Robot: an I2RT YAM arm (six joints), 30 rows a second.
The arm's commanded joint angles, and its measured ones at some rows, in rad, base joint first. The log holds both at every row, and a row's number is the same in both.
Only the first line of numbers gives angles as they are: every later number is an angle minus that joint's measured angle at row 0.
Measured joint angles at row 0:
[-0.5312 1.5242 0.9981 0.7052 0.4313 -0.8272]
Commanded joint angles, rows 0 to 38:
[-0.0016 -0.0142 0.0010 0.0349 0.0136 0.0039]
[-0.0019 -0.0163 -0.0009 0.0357 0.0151 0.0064]
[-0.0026 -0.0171 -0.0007 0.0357 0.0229 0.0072]
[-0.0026 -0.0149 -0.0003 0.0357 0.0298 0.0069]
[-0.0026 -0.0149 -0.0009 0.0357 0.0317 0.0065]
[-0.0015 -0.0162 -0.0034 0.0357 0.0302 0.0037]
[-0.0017 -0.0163 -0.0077 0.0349 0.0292 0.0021]
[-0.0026 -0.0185 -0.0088 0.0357 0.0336 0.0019]
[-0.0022 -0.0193 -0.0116 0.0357 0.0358 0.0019]
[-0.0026 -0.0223 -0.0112 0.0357 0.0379 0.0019]
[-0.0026 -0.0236 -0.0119 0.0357 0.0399 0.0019]
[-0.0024 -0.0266 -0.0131 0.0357 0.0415 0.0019]
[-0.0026 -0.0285 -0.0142 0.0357 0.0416 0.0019]
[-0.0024 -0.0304 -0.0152 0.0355 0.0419 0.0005]
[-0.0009 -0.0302 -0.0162 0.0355 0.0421 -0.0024]
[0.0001 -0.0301 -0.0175 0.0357 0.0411 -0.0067]
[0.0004 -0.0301 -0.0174 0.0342 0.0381 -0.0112]
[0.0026 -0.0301 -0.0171 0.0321 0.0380 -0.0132]
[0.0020 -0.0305 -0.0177 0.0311 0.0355 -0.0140]
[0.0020 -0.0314 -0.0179 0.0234 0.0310 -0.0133]
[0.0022 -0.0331 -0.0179 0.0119 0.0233 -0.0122]
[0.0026 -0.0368 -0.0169 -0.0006 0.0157 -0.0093]
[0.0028 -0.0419 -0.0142 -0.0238 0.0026 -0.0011]
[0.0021 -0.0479 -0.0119 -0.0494 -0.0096 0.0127]
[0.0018 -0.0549 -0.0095 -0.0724 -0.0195 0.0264]
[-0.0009 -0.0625 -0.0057 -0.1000 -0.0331 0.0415]
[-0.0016 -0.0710 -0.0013 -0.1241 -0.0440 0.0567]
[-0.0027 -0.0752 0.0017 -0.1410 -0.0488 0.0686]
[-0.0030 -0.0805 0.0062 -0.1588 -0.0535 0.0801]
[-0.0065 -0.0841 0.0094 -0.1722 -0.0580 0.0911]
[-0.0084 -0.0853 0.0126 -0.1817 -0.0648 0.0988]
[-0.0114 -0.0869 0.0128 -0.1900 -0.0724 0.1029]
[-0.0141 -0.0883 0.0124 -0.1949 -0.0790 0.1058]
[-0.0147 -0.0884 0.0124 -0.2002 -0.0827 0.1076]
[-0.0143 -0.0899 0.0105 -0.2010 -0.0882 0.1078]
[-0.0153 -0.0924 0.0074 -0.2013 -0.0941 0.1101]
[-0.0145 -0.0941 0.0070 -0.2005 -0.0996 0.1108]
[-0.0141 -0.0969 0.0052 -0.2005 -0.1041 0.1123]
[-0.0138 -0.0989 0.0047 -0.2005 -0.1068 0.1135]
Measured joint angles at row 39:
[-0.0141 -0.0923 -0.0007 -0.1275 -0.0370 0.0549]
